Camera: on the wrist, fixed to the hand. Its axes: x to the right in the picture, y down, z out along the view.
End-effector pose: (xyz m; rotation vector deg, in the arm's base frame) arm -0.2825 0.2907 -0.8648 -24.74 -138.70 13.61
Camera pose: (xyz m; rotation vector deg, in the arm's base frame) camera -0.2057 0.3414 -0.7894 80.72 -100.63 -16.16
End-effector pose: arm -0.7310 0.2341 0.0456 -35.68 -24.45 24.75
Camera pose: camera -0.6822 0.2196 -0.0619 -0.87 -27.13 -63.71
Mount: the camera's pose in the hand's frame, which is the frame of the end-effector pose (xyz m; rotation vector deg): 0.0063 0.0451 -0.1099 11.18 16.35 -91.39
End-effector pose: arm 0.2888 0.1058 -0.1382 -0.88 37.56 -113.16
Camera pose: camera 0.2916 0.1334 -0.2539 7.64 -26.98 145.95
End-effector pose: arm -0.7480 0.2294 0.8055 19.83 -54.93 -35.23
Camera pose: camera -0.6378 0.2615 0.7743 78.42 -16.36 -105.28
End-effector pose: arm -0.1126 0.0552 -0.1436 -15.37 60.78 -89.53
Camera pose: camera -0.1589 0.1053 -0.2411 44.36 -40.79 154.04
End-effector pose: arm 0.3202 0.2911 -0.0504 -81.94 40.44 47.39
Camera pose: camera 0.2934 0.1803 -0.0846 -81.36 -15.59 -38.68
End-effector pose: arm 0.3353 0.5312 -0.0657 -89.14 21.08 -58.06
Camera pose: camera 0.2684 0.4440 -0.1112 -77.09 -54.97 -135.30
